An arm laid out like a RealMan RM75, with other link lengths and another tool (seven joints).
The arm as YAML. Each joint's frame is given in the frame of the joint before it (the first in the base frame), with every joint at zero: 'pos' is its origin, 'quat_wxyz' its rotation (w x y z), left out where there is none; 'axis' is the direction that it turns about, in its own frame. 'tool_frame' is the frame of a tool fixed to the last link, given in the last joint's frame.
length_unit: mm
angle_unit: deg
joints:
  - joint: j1
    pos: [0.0, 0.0, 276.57]
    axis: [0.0, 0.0, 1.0]
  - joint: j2
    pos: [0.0, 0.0, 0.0]
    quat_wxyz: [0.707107, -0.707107, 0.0, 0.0]
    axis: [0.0, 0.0, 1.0]
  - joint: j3
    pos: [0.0, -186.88, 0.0]
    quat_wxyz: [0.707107, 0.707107, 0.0, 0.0]
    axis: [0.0, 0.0, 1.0]
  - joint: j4
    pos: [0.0, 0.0, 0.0]
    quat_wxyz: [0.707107, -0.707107, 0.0, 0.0]
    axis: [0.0, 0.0, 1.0]
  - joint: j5
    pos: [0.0, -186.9, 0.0]
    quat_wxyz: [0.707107, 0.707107, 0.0, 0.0]
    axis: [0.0, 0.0, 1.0]
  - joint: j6
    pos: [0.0, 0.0, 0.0]
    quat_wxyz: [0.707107, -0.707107, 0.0, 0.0]
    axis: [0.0, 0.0, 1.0]
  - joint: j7
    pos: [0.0, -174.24, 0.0]
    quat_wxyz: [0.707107, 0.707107, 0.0, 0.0]
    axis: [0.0, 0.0, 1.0]
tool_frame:
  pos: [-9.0, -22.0, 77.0]
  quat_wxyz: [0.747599, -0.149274, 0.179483, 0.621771]
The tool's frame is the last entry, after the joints.
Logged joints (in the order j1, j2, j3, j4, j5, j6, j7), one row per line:
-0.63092, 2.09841, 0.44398, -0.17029, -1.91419, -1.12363, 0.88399
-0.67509, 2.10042, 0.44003, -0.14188, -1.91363, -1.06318, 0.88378
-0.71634, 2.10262, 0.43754, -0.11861, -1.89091, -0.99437, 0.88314
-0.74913, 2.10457, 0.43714, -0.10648, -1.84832, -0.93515, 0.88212
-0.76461, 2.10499, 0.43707, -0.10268, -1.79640, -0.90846, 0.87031
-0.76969, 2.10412, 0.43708, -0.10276, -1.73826, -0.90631, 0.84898
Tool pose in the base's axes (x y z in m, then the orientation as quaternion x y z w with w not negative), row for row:
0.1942, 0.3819, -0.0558, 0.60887, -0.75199, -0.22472, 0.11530
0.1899, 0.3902, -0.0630, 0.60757, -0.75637, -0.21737, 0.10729
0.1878, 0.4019, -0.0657, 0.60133, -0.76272, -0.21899, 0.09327
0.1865, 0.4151, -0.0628, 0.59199, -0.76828, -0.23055, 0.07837
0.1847, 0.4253, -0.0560, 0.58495, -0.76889, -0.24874, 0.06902
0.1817, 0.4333, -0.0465, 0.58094, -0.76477, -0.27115, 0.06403
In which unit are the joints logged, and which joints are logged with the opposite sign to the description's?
The joints are logged in radians. Opposite sign: j1, j3.
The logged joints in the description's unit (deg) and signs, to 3 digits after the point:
36.149, 120.230, -25.438, -9.757, -109.675, -64.379, 50.649
38.680, 120.345, -25.212, -8.129, -109.643, -60.916, 50.637
41.043, 120.471, -25.069, -6.796, -108.341, -56.973, 50.600
42.922, 120.583, -25.046, -6.101, -105.901, -53.580, 50.542
43.809, 120.607, -25.042, -5.883, -102.926, -52.051, 49.865
44.100, 120.557, -25.043, -5.888, -99.595, -51.928, 48.643

